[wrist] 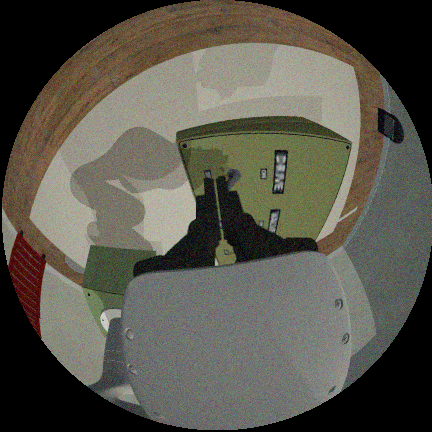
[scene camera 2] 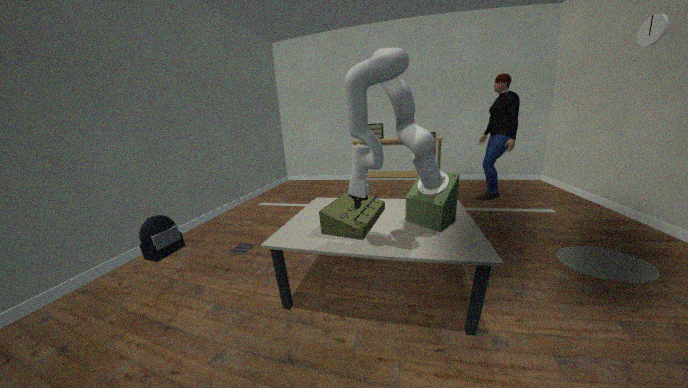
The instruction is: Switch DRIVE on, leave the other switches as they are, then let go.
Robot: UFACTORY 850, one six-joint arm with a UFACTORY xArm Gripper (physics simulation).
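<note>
The olive switch box (scene camera 2: 342,228) (wrist: 310,190) stands on the table with its sloped face up. In the wrist view the DRIVE label (wrist: 280,171) is at the right, with a small ON label (wrist: 263,173) beside it and another small label (wrist: 208,174) on the far side of the lever. The grey DRIVE lever (wrist: 233,176) shows its rounded tip between these small labels; its exact tilt is hard to tell. My gripper (scene camera 2: 357,205) (wrist: 215,191) is shut and empty, low over the box, with its fingertips close beside the lever, on the side away from ON. Contact cannot be told.
A second label, partly hidden by the gripper, reads like VALVE (wrist: 274,221); its lever is hidden. The green robot base block (scene camera 2: 429,212) (wrist: 117,267) stands on the white table (scene camera 2: 430,251) (wrist: 250,65) beside the switch box. A person (scene camera 2: 503,115) stands behind the table.
</note>
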